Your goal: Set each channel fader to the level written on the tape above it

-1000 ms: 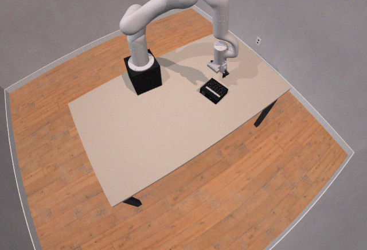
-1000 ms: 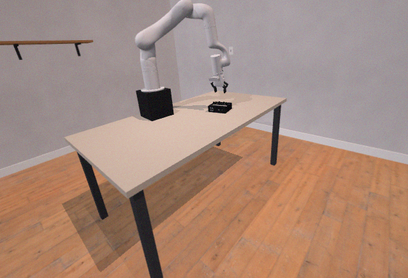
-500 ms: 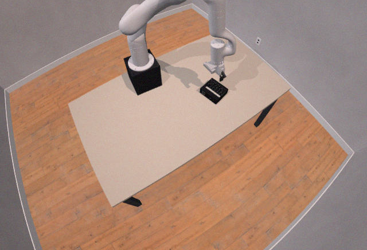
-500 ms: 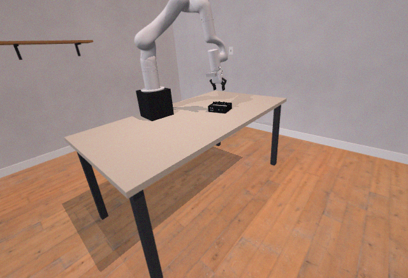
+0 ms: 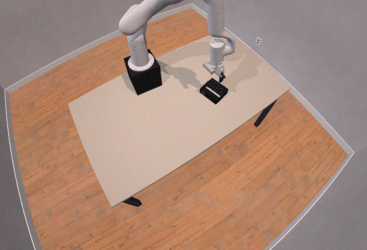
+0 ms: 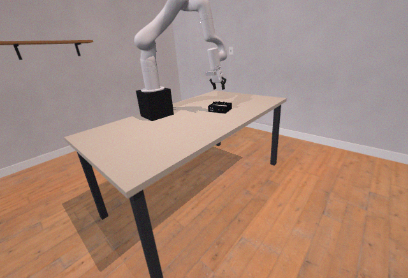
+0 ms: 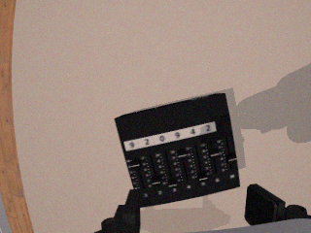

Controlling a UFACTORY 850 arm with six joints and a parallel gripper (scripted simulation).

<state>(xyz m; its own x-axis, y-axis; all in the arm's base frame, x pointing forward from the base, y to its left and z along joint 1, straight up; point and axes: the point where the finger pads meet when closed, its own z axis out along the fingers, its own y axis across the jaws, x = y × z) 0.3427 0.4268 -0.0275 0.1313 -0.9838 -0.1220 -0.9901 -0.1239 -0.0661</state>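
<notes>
Right now the master fader is 7 cm behind my hand and 13 cm below it.
</notes>
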